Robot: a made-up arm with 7 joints.
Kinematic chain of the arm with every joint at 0, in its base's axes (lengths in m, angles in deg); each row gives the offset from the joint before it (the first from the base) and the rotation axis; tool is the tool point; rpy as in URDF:
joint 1: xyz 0 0.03 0.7 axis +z
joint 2: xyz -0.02 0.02 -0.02 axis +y
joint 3: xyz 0 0 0.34 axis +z
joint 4: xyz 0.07 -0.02 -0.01 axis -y
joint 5: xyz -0.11 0 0.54 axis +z
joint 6: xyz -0.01 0 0.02 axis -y
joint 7: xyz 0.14 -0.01 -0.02 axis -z
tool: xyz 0.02 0 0.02 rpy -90 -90 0
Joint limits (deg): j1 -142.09..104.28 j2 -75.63..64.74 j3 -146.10..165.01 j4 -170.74..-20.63 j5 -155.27..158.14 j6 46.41..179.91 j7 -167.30..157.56
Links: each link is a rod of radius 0.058 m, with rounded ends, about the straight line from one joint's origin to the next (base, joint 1, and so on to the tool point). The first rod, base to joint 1, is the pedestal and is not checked.
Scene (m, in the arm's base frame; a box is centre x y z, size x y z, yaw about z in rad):
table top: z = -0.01
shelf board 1: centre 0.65 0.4 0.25 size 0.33 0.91 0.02 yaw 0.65
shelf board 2: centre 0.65 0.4 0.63 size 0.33 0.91 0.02 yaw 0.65
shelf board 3: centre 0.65 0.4 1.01 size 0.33 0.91 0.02 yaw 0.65
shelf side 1: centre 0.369 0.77 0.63 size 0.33 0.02 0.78 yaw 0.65
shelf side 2: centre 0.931 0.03 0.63 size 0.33 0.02 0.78 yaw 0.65
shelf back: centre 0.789 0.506 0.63 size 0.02 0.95 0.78 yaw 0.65
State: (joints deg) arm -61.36 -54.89 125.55 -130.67 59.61 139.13 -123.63
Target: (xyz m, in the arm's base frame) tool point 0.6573 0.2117 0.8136
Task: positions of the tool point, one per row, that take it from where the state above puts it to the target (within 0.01 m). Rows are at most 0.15 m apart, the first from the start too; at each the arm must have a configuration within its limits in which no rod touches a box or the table.
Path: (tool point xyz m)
1: 0.3639 0.4901 0.4498
2: 0.2952 0.4375 0.4492
3: 0.2414 0.3744 0.4567
4: 0.3494 0.3227 0.5270
5: 0.4286 0.2477 0.6130
6: 0.4714 0.1600 0.7104
7: 0.4744 0.0727 0.8136
8: 0.5724 0.1439 0.8031
9: 0.6573 0.2116 0.8136

